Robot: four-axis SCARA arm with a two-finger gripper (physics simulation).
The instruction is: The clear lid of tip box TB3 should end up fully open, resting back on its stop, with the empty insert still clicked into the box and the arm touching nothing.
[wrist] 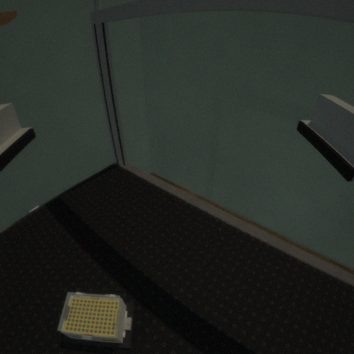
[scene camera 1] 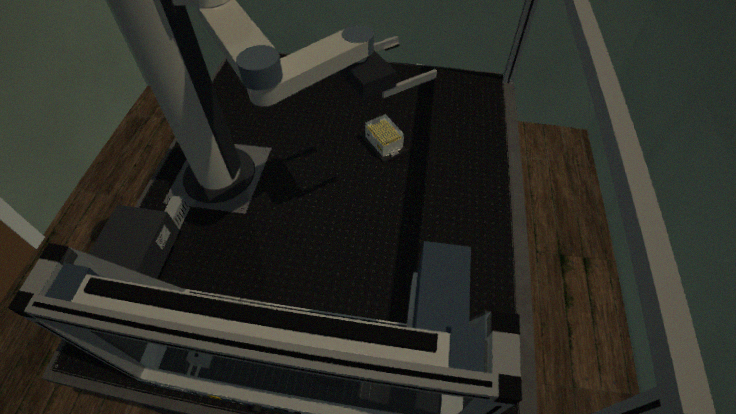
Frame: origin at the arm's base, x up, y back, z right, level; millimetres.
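Seen in the pictures: gripper, fingertip midpoint: (scene camera 1: 415, 55); arm's base, link origin: (scene camera 1: 220, 176).
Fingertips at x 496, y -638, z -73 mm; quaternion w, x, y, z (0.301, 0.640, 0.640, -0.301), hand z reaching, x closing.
Observation:
Offsets run from my fingertips to a thing's top centre. "spot": to the spot under its first point.
Tip box TB3 {dx -406, dy +89, dz -156 mm} (scene camera 1: 384, 148) (wrist: 95, 339) stands upright on the dark perforated deck, with a pale tab {spot: dx -468, dy +48, dz -103 mm} (scene camera 1: 393, 152) (wrist: 128, 323) on one side. Its yellow insert {dx -409, dy +89, dz -156 mm} (scene camera 1: 383, 132) (wrist: 93, 316) sits level inside the box and shows rows of dark holes. The clear lid is hard to make out; pale see-through edges surround the insert and no raised lid panel shows, so it looks down over the box. My gripper (scene camera 1: 415, 58) (wrist: 162, 107) is open and empty, with its fingers wide apart. It hangs above the deck, beyond the box in the scene view, apart from it.
The arm's column (scene camera 1: 193, 118) rises from a base plate {spot: dx -482, dy +531, dz -35 mm} (scene camera 1: 257, 154) on the left. A dark grey case {spot: dx -368, dy +745, dz +415 mm} (scene camera 1: 131, 234) stands near it. A blue-grey block {spot: dx +5, dy -100, dz +612 mm} (scene camera 1: 445, 283) stands at the near right. A frame beam {dx +25, dy +188, dz +716 mm} (scene camera 1: 257, 321) crosses the near side; a corner post (wrist: 109, 90) stands at the far corner.

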